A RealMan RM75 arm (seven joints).
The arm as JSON. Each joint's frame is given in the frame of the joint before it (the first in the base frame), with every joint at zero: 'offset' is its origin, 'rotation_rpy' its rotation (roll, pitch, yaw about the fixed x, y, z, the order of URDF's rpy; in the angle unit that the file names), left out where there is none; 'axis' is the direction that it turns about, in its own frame. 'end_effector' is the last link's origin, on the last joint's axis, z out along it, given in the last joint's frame.
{
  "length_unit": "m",
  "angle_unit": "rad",
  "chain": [
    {
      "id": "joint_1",
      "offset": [
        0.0,
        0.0,
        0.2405
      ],
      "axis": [
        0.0,
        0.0,
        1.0
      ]
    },
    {
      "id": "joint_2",
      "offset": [
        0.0,
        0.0,
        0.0
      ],
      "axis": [
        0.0,
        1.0,
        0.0
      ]
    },
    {
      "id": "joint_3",
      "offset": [
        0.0,
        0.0,
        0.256
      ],
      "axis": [
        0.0,
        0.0,
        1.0
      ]
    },
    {
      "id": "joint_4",
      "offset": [
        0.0,
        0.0,
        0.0
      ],
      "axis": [
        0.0,
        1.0,
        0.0
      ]
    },
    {
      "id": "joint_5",
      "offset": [
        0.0,
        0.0,
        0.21
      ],
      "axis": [
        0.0,
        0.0,
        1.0
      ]
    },
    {
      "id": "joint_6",
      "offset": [
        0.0,
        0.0,
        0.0
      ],
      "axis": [
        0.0,
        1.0,
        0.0
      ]
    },
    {
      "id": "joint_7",
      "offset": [
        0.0,
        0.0,
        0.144
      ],
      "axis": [
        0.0,
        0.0,
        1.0
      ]
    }
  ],
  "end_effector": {
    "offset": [
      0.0,
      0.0,
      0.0
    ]
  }
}
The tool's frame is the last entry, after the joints.
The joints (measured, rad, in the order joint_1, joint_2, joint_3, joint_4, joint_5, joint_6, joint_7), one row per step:
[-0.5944, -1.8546, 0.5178, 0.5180, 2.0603, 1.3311, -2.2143]
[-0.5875, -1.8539, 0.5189, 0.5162, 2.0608, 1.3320, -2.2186]
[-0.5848, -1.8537, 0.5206, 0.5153, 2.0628, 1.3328, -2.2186]
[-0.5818, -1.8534, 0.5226, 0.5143, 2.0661, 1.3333, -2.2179]
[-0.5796, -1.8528, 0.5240, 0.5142, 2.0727, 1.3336, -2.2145]
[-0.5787, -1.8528, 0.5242, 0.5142, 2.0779, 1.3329, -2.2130]
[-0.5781, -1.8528, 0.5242, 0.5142, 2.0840, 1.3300, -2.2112]
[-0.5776, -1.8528, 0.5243, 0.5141, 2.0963, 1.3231, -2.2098]
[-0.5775, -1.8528, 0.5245, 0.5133, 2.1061, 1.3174, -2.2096]
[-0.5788, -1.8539, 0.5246, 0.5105, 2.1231, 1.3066, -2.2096]
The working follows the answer.
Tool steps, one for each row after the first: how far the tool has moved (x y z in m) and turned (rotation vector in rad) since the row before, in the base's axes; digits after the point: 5 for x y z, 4 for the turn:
[-0.00277, -0.00248, -0.00029, -0.0031, -0.0028, 0.0103]
[-0.00117, -0.00120, -0.00052, -0.0037, 0.0016, 0.0026]
[-0.00145, -0.00138, -0.00061, -0.0045, 0.0033, 0.0027]
[-0.00147, -0.00121, -0.00042, -0.0050, 0.0080, 0.0002]
[-0.00091, -0.00061, -0.00037, -0.0029, 0.0052, 0.0009]
[-0.00111, -0.00038, -0.00029, -0.0018, 0.0070, 0.0017]
[-0.00209, -0.00047, -0.00055, -0.0034, 0.0134, 0.0050]
[-0.00162, -0.00035, -0.00058, -0.0032, 0.0098, 0.0047]
[-0.00231, -0.00029, -0.00174, -0.0061, 0.0154, 0.0081]

Tool pose at each row, in the base's axes (x y z in m, rotation vector in rad; rounded; the steps above come from the unrounded poses):
[-0.31917, 0.38332, 0.09482, -2.0080, -1.6735, -0.7707]
[-0.32194, 0.38084, 0.09453, -1.9998, -1.6863, -0.7681]
[-0.32311, 0.37964, 0.09401, -1.9998, -1.6903, -0.7629]
[-0.32456, 0.37827, 0.09339, -2.0003, -1.6939, -0.7552]
[-0.32604, 0.37706, 0.09297, -2.0038, -1.6931, -0.7427]
[-0.32694, 0.37645, 0.09260, -2.0051, -1.6930, -0.7346]
[-0.32806, 0.37607, 0.09231, -2.0049, -1.6919, -0.7248]
[-0.33014, 0.37560, 0.09176, -2.0028, -1.6910, -0.7058]
[-0.33176, 0.37525, 0.09118, -2.0005, -1.6918, -0.6909]
[-0.33407, 0.37497, 0.08944, -1.9971, -1.6943, -0.6667]

